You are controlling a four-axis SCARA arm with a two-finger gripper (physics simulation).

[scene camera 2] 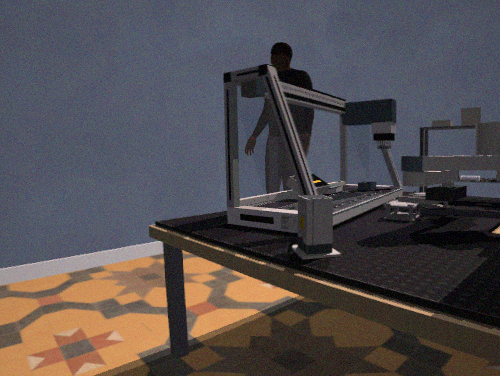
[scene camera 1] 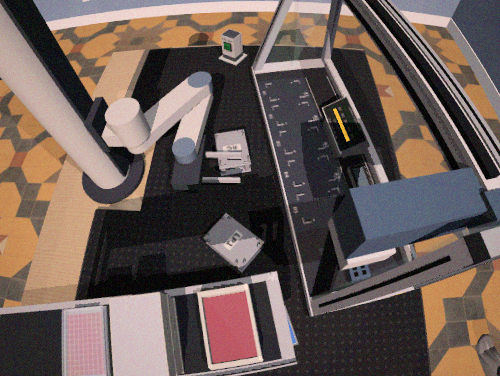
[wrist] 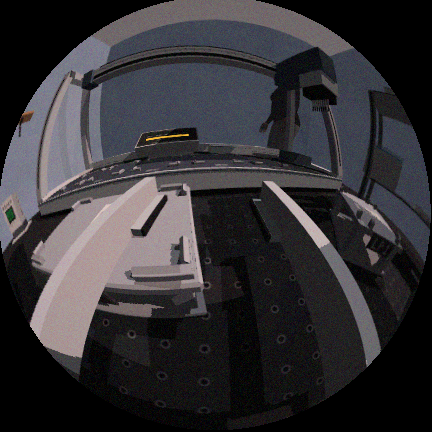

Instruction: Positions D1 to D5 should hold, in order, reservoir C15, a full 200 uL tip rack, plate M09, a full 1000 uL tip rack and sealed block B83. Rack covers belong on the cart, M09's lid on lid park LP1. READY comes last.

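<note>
My gripper [scene camera 1: 240, 168] [wrist: 207, 188] is shut to its narrow setting. Its two long fingers stand parallel with an empty gap between them. One finger is over a grey nest [scene camera 1: 232, 140] [wrist: 165, 250] with a partly readable label; the other is beside it. Lid park LP1 [scene camera 1: 234, 240] [wrist: 367, 215] is a grey nest without a lid. The deck [scene camera 1: 292, 100] carries corner brackets; no labware shows on those in sight, and the pipetting head hides part of the D5 end. A pink-topped rack [scene camera 1: 85, 340] and a red-topped item [scene camera 1: 230, 325] are at the near edge in scene camera 1; their names are unreadable.
A pipetting head [scene camera 1: 410, 210] [scene camera 2: 370, 111] [wrist: 306, 70] hangs over the deck's end. A screen with a yellow bar [scene camera 1: 341, 125] [wrist: 167, 137] stands behind the deck. A small device with a green display [scene camera 1: 231, 45] [wrist: 12, 215] stands at the table's end. A person [scene camera 2: 295, 115] stands behind the frame.
</note>
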